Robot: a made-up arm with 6 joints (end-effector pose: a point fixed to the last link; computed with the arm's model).
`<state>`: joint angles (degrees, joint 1 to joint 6).
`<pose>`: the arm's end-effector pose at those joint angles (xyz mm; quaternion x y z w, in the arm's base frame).
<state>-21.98 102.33 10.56 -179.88 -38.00 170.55</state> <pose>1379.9 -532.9 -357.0 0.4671 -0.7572 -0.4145 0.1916</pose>
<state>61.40 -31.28 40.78 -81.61 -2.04 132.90</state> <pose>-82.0 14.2 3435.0 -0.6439 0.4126 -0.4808 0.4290</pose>
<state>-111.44 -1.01 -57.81 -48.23 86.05 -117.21</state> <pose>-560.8 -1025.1 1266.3 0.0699 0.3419 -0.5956 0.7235</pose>
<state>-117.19 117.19 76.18 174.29 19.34 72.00</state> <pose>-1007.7 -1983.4 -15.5 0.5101 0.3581 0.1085 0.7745</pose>
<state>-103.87 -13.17 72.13 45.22 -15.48 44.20</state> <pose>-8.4 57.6 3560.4 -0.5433 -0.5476 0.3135 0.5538</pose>
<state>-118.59 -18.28 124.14 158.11 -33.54 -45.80</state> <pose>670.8 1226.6 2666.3 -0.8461 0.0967 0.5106 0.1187</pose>
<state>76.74 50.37 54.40 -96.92 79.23 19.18</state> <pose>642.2 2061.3 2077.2 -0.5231 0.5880 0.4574 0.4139</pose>
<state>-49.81 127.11 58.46 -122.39 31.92 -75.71</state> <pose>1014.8 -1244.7 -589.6 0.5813 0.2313 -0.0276 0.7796</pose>
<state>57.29 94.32 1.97 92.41 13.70 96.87</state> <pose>632.2 1136.9 -272.1 0.2293 0.6734 0.7003 0.0591</pose>
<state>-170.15 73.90 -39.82 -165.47 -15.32 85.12</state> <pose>-795.0 -155.7 60.6 0.6722 0.0598 0.1693 0.7183</pose>
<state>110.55 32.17 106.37 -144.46 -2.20 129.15</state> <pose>-343.3 807.2 3456.5 -0.7531 -0.2288 0.2053 0.5816</pose>
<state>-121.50 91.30 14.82 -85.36 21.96 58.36</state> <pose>-956.1 -1421.7 -106.6 0.4868 0.6798 0.5054 0.2131</pose>
